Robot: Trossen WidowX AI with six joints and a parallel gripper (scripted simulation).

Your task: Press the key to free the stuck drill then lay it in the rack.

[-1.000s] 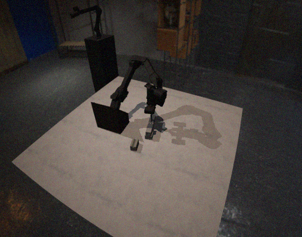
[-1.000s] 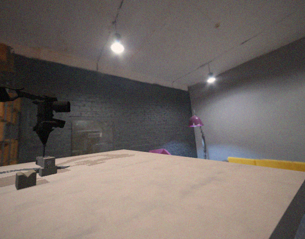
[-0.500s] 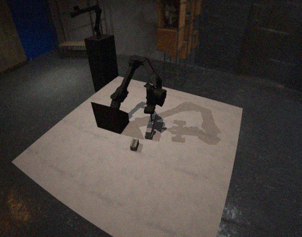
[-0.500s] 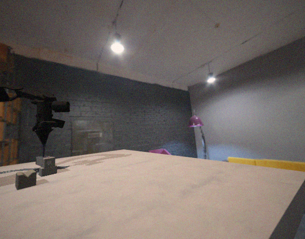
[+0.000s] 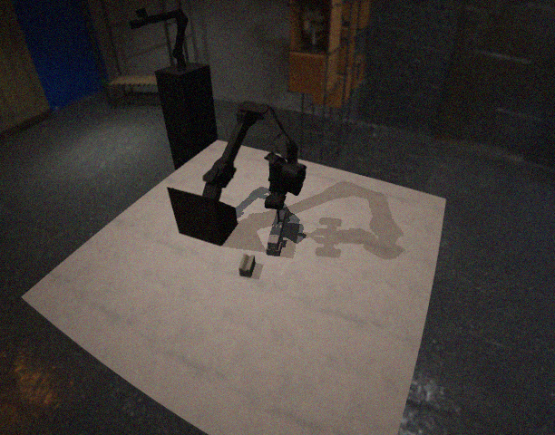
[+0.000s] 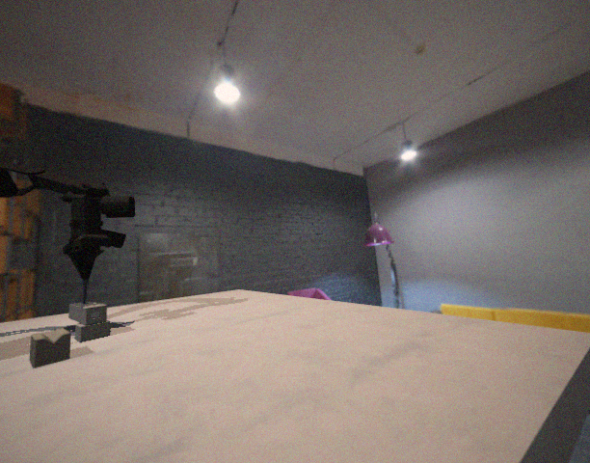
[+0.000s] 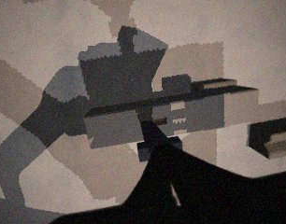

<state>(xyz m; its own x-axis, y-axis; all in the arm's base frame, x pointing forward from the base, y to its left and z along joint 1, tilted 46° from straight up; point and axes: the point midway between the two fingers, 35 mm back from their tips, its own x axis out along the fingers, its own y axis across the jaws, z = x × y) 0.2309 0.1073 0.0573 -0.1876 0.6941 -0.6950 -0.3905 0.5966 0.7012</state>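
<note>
Right now the drill is 80 mm below my gripper tip, 50 mm to the right of it and 20 mm ahead of it. Round my gripper tip: grey sleeve: 80 mm below, 30 mm to the right, 10 mm ahead; rack: 210 mm to the right, 110 mm below, 10 mm ahead.
</note>
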